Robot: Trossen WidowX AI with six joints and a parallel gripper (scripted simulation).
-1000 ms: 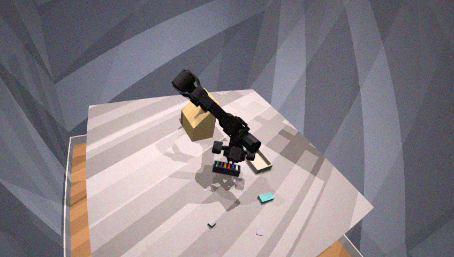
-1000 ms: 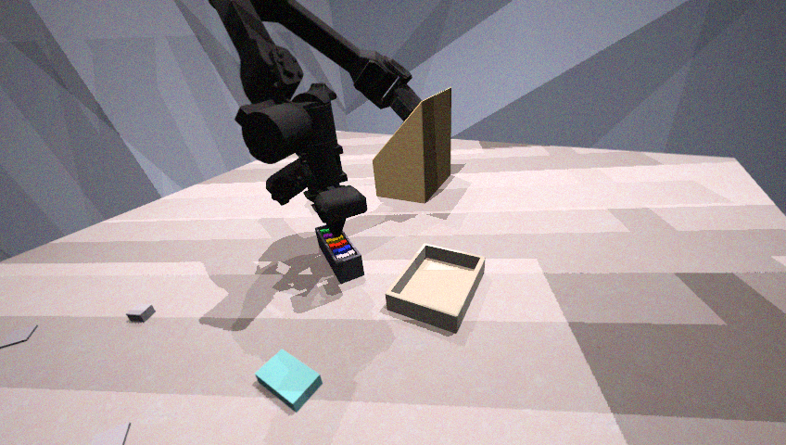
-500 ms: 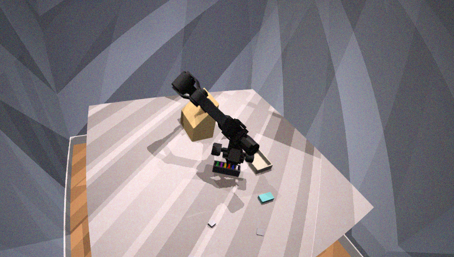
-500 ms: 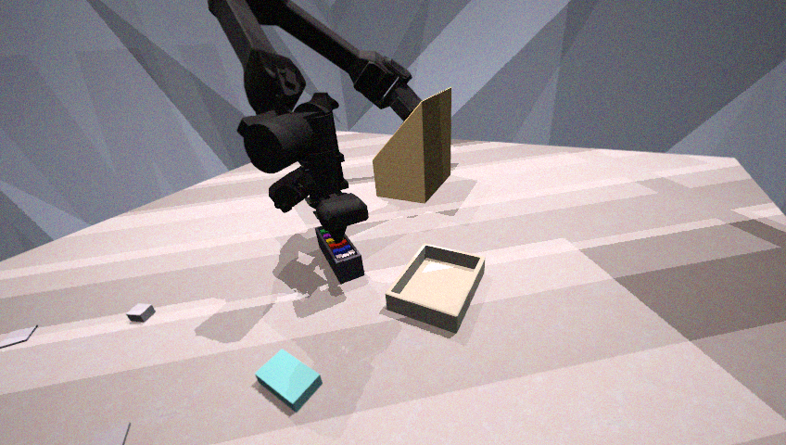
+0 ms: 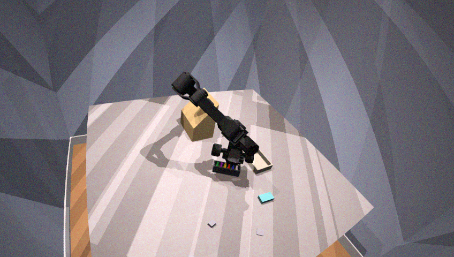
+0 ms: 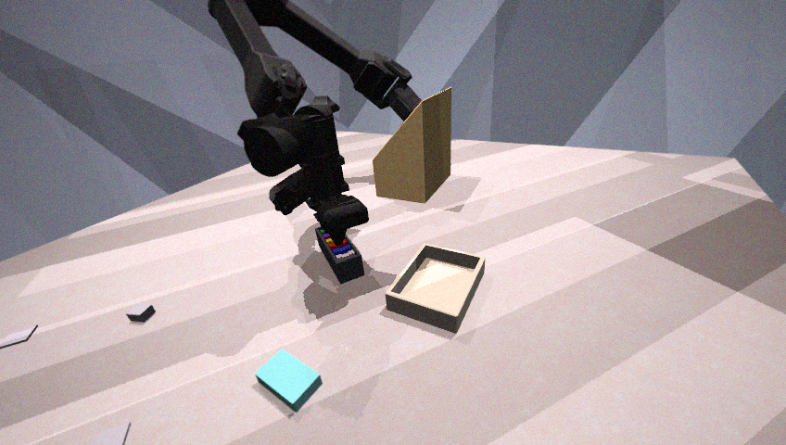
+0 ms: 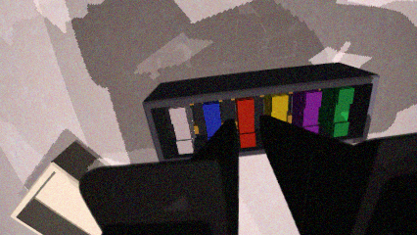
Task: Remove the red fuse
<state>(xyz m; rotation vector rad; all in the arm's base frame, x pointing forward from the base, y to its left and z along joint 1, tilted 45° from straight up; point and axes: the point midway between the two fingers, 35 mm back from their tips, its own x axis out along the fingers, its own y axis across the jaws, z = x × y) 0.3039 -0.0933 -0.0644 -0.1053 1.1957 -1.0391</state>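
The red fuse lies 2 cm below my gripper tip. The rest, counted from my gripper tip: cyan slab (21 cm ahead, 7 cm to the left, 3 cm below); then beige tray (18 cm to the left, 4 cm below, 1 cm ahead); then small grey piece (22 cm ahead, 21 cm to the right, 3 cm below).
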